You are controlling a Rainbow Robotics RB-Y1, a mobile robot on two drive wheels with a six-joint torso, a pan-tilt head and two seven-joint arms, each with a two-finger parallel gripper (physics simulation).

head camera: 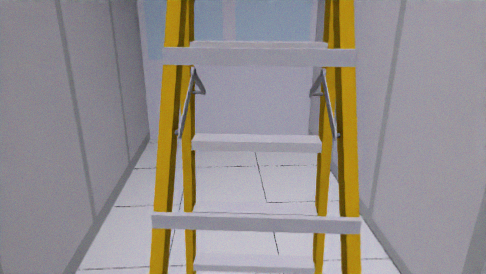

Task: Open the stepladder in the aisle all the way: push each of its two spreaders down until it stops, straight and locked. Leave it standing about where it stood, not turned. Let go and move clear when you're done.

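Places are measured from the robot's base along level axes (x back, y up, z left), in centimetres.
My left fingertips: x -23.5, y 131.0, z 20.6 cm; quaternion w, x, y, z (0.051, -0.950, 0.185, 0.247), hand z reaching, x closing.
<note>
Ahead of a thing's pixels: the offset from my left fingertips to its top centre. "spot": to the spot under its first point. Level surfaces: height alone.
The stepladder (166,150) stands upright in the aisle, close in front of me, with yellow rails and light grey steps and cross bars. Its top and feet are outside the view. The left spreader {spot: dx -35.6, dy -22.5, dz -5.4 cm} (186,101) and the right spreader (330,101) are both bent, each with its middle joint raised in a peak just below the upper cross bar {spot: dx -29.0, dy -12.6, dz -20.4 cm} (260,57). Each runs from a front rail up to the peak, then down to a short rear part. Neither is straight. My left and right grippers do not show in the head view.
A grey panelled wall (40,125) runs along the left of the aisle and another (430,115) along the right, both near the ladder's sides. Behind the ladder is a pale end wall (255,100) with bluish panes. The floor {dy -130.9 cm} (225,180) has large white tiles.
</note>
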